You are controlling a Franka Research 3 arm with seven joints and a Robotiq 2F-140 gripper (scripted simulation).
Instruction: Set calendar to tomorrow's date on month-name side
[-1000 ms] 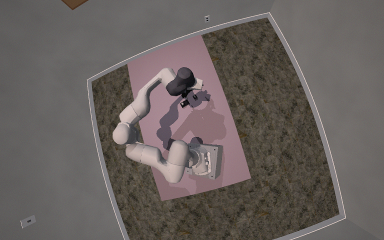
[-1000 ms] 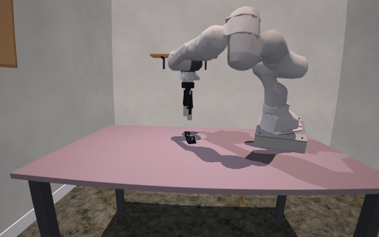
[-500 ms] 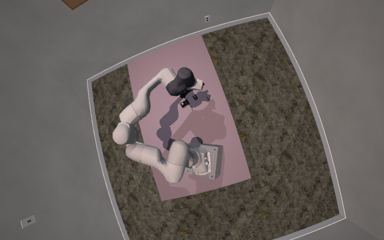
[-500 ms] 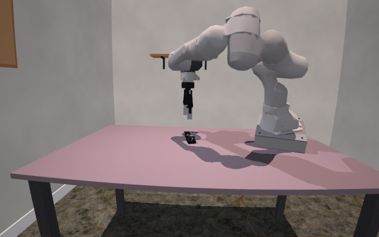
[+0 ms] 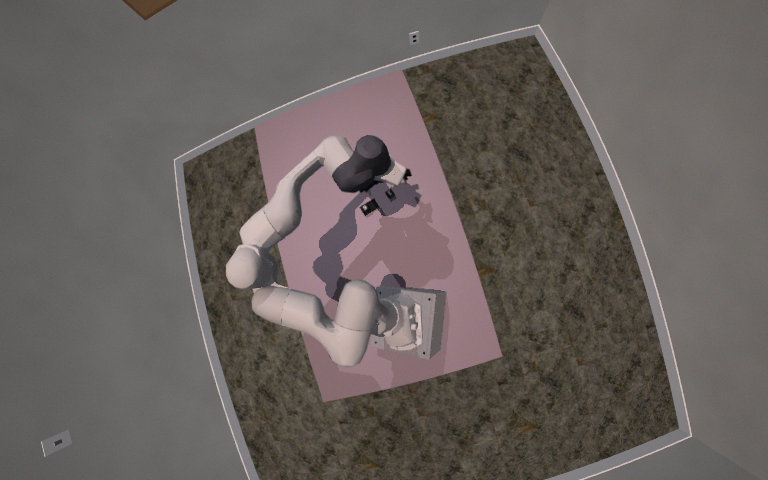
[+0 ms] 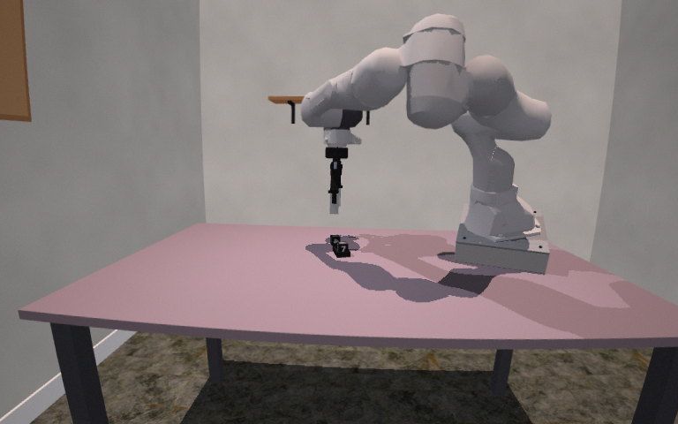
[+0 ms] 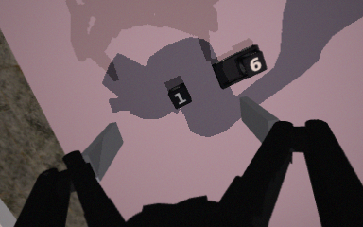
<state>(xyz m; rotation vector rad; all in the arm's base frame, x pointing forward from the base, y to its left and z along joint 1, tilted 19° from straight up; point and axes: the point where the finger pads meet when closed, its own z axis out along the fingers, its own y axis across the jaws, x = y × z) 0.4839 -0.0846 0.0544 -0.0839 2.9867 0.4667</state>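
Now: the black digit cube 120 mm below my hand. Round my hand: black calendar tray: 40 mm behind, 100 mm to the left, 120 mm below.
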